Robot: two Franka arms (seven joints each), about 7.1 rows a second.
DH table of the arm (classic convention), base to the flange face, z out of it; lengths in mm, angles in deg. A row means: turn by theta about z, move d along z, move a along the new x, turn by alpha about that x. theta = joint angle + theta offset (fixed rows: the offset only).
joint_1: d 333; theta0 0; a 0; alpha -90
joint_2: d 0; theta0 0; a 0; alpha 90
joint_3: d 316; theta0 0; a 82.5; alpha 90
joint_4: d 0; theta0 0; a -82.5; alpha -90
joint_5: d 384; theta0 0; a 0; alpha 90
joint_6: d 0; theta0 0; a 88; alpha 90
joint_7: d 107; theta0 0; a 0; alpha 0
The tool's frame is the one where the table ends.
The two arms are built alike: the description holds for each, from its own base.
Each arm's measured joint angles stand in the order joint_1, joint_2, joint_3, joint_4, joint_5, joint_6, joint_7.
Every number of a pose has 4 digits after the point.
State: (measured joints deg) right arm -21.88 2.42 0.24 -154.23 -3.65 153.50 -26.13; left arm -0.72 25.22 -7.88 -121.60 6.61 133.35 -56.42
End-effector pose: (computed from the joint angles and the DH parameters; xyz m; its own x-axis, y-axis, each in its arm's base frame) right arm 0.3778 -0.1477 0.2137 0.9889 0.1356 -0.0610 0.1357 -0.9908 -0.0020; left arm 0.5437 -0.0817 0.1851 0.7169 0.6866 -0.1212 0.6617 -0.7248 -0.1919
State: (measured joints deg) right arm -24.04 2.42 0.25 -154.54 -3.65 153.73 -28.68; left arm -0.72 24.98 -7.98 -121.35 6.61 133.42 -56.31
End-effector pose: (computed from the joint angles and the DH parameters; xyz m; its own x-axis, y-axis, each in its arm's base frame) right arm 0.3703 -0.1610 0.2123 0.9878 0.1427 -0.0619 0.1426 -0.9898 -0.0057; left arm 0.5461 -0.0829 0.1890 0.7202 0.6840 -0.1157 0.6612 -0.7273 -0.1841
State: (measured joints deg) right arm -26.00 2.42 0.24 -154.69 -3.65 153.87 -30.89; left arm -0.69 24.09 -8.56 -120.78 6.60 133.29 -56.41
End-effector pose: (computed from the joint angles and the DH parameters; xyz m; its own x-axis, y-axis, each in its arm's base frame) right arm 0.3637 -0.1732 0.2117 0.9872 0.1470 -0.0617 0.1467 -0.9891 -0.0083; left arm 0.5511 -0.0886 0.2012 0.7270 0.6790 -0.1024 0.6607 -0.7323 -0.1651
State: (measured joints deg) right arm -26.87 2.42 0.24 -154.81 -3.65 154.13 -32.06; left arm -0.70 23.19 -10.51 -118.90 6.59 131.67 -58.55
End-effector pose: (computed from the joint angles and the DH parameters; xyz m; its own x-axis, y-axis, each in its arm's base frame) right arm 0.3607 -0.1785 0.2115 0.9866 0.1522 -0.0594 0.1520 -0.9883 -0.0083; left arm 0.5590 -0.1080 0.2212 0.7239 0.6841 -0.0900 0.6698 -0.7280 -0.1462
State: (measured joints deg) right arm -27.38 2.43 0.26 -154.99 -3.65 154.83 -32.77; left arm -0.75 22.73 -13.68 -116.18 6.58 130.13 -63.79
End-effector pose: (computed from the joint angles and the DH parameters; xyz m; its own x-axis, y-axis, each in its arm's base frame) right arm 0.3592 -0.1815 0.2114 0.9864 0.1561 -0.0517 0.1561 -0.9877 -0.0044; left arm 0.5673 -0.1406 0.2444 0.6969 0.7133 -0.0744 0.7042 -0.7002 -0.1173
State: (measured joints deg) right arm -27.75 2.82 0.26 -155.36 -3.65 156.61 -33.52; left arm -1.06 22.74 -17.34 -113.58 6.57 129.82 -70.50
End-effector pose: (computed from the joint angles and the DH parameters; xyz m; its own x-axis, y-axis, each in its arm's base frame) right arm 0.3580 -0.1835 0.2093 0.9859 0.1631 -0.0364 0.1634 -0.9866 0.0040; left arm 0.5717 -0.1812 0.2655 0.6581 0.7503 -0.0630 0.7466 -0.6611 -0.0741
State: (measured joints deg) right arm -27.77 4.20 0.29 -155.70 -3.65 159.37 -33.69; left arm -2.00 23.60 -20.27 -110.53 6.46 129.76 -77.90
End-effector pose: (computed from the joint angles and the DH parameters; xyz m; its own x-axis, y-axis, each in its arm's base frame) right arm 0.3578 -0.1828 0.2020 0.9857 0.1672 -0.0202 0.1674 -0.9858 0.0124; left arm 0.5750 -0.2217 0.2823 0.6034 0.7949 -0.0644 0.7948 -0.6060 -0.0330
